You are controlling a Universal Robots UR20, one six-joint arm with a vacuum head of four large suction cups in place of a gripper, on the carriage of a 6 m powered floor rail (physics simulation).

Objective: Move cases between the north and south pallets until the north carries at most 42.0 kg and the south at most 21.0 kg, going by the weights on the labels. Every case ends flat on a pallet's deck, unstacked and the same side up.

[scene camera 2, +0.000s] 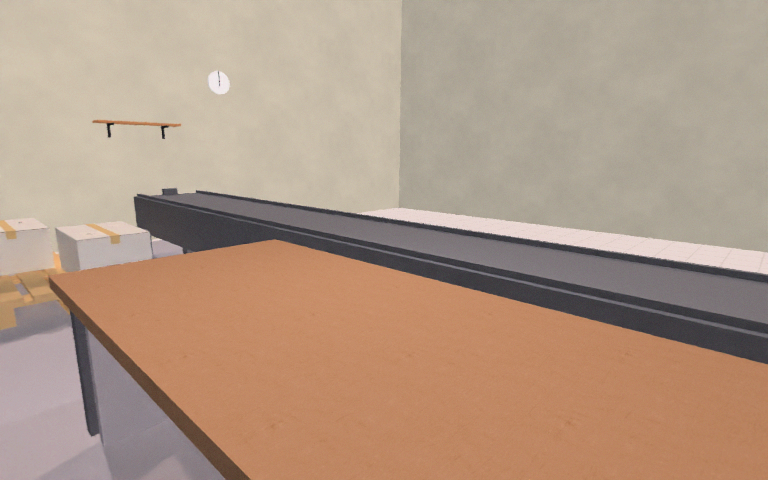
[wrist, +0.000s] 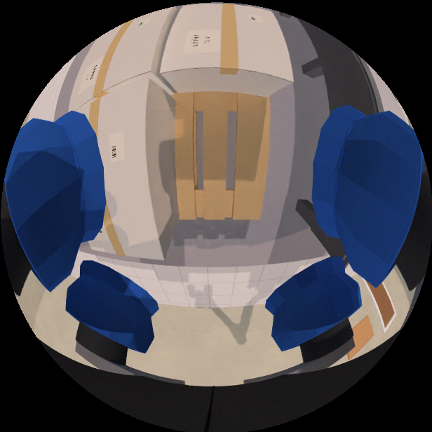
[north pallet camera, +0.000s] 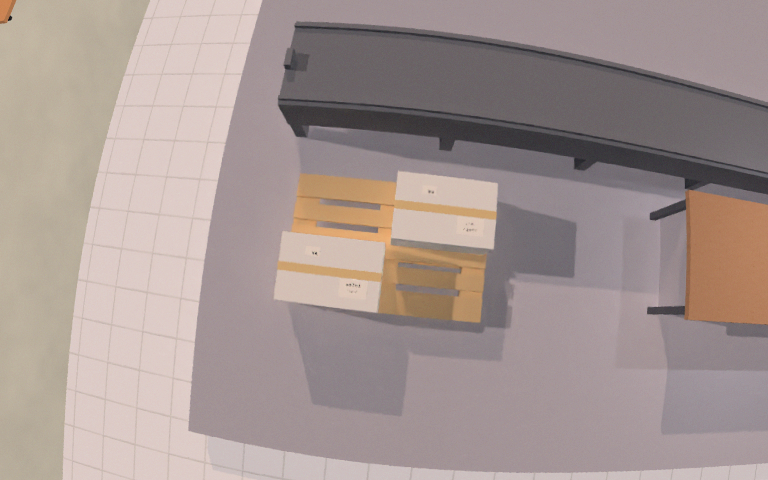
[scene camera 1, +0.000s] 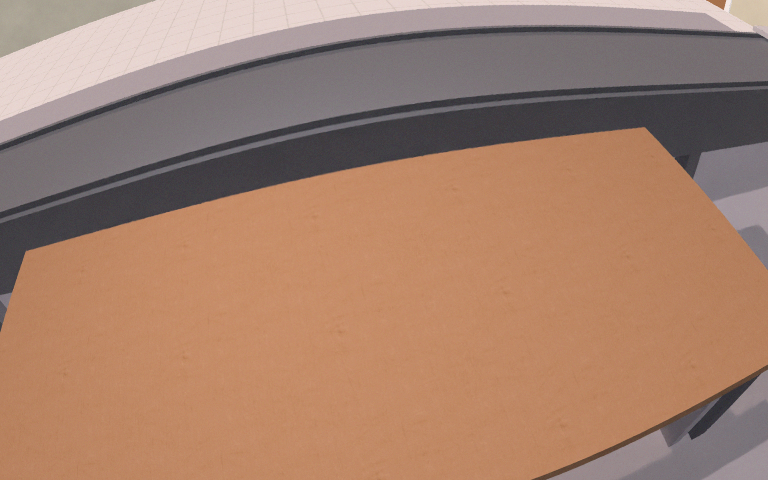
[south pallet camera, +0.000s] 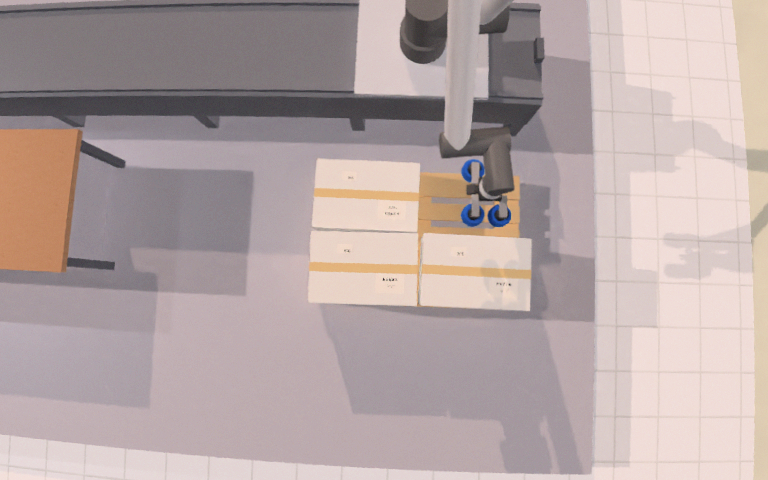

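Seen in the pictures: arm's base, link origin: (south pallet camera: 422, 42).
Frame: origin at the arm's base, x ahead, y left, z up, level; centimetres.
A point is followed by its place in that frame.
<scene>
My suction gripper (south pallet camera: 485, 193) {x 84.6, y 30.7, z 15.5 cm} (wrist: 212, 250) has four blue cups and carries nothing. It hangs over the bare back right quarter of the south pallet (south pallet camera: 438, 185) {x 67.7, y 13.8, z -42.6 cm} (wrist: 215, 150). Three white taped cases lie flat there: back left (south pallet camera: 368, 178) {x 71.0, y -26.6, z -17.4 cm} (wrist: 175, 30), front left (south pallet camera: 356, 249) {x 110.4, y -31.0, z -13.5 cm} (wrist: 125, 55), front right (south pallet camera: 453, 257) {x 112.8, y 20.1, z -12.8 cm} (wrist: 130, 175). The north pallet (north pallet camera: 345, 187) {x 66.5, y -583.4, z -42.6 cm} (scene camera 2: 6, 316) {x 133.2, y -493.4, z -50.6 cm} bears two flat cases, one back right (north pallet camera: 444, 198) {x 73.7, y -524.9, z -15.5 cm} and one front left (north pallet camera: 328, 260) {x 114.7, y -584.0, z -15.5 cm}; two cases also show in scene camera 2. Label weights are too small to read.
The dark floor rail (scene camera 1: 339, 84) (scene camera 2: 453, 243) (north pallet camera: 481, 73) (south pallet camera: 169, 50) runs behind both pallets. The arm's white carriage (south pallet camera: 385, 67) {x 14.9, y -19.2, z 0.0 cm} stands near its south end. A brown table (scene camera 1: 368, 311) {x 90.0, y -280.9, z -4.0 cm} (scene camera 2: 368, 350) {x 97.1, y -263.8, z -4.0 cm} (north pallet camera: 724, 260) {x 91.7, y -341.9, z -4.0 cm} (south pallet camera: 33, 198) {x 90.0, y -212.3, z -4.1 cm} stands between the pallets.
</scene>
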